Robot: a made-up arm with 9 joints.
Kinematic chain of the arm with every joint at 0, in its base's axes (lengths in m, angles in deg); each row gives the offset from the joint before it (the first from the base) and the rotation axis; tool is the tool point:
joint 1: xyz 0 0 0.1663 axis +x
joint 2: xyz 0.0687 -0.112 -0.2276 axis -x
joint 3: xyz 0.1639 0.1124 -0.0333 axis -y
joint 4: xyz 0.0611 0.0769 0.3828 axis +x
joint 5: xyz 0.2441 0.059 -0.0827 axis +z
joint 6: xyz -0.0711 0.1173 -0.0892 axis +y
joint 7: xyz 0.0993 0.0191 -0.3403 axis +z
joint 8: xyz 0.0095 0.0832 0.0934 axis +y
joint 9: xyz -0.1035 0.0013 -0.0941 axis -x
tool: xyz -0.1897 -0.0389 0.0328
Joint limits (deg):
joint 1: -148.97..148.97
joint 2: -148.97..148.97
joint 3: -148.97..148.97
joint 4: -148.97..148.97
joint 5: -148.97..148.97
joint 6: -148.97..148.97
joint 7: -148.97..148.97
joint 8: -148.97..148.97
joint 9: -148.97..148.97
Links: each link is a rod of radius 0.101 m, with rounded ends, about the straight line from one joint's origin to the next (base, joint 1, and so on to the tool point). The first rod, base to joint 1, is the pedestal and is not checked.
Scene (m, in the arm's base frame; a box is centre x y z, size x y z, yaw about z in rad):
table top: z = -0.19
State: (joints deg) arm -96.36 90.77 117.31 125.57 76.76 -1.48 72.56 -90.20 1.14
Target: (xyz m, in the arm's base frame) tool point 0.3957 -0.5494 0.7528
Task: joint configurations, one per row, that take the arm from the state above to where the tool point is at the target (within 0.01 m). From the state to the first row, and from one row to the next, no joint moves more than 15 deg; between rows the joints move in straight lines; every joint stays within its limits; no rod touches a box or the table.
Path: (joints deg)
1: -101.62 96.59 102.81 126.48 79.67 -7.59 70.09 -96.08 0.21
2: -106.88 102.41 88.31 127.40 82.59 -13.69 67.62 -101.95 -0.72
3: -112.14 108.23 73.82 128.31 85.50 -19.80 65.15 -107.83 -1.64
4: -117.40 114.05 59.32 129.23 88.42 -25.91 62.67 -113.71 -2.57
5: -122.66 119.87 44.82 130.14 91.33 -32.02 60.20 -119.58 -3.50
6: -127.93 125.69 30.32 131.06 94.24 -38.12 57.73 -125.46 -4.43
7: -133.19 131.51 15.82 131.97 97.16 -44.23 55.26 -131.34 -5.36
8: -138.45 137.33 1.33 132.89 100.07 -50.34 52.79 -137.22 -6.29
9: -143.71 143.15 -13.17 133.80 102.99 -56.45 50.32 -143.09 -7.21
10: -148.97 148.97 -27.67 134.72 105.90 -62.55 47.85 -148.97 -8.14

